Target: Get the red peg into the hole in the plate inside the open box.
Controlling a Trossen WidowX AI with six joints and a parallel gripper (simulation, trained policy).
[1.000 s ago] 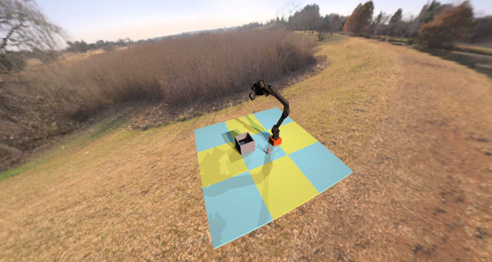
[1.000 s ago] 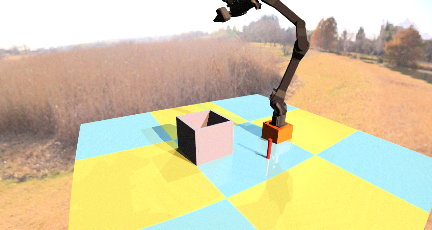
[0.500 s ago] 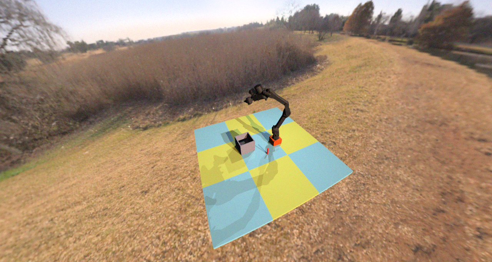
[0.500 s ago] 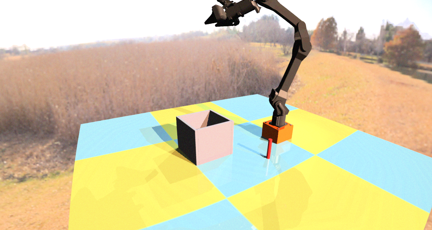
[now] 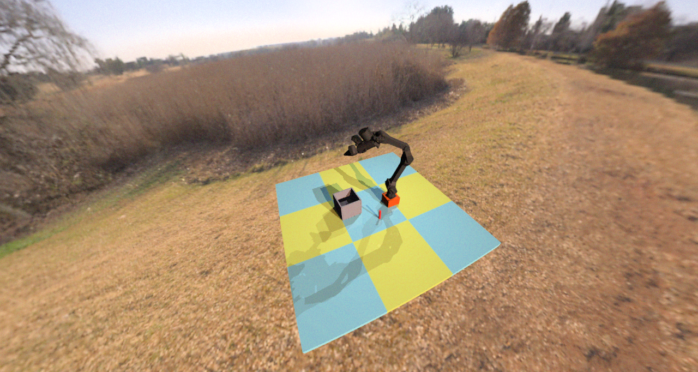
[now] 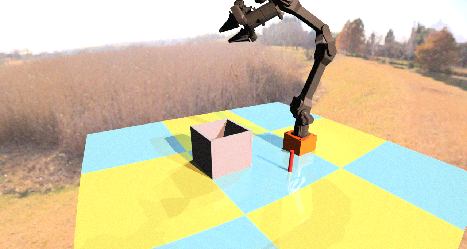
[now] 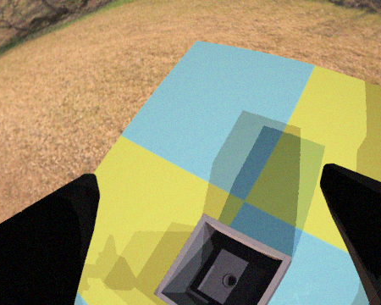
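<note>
Right now the red peg is 41 cm below my gripper tip, 26 cm to the left of it and 9 cm behind it.
</note>
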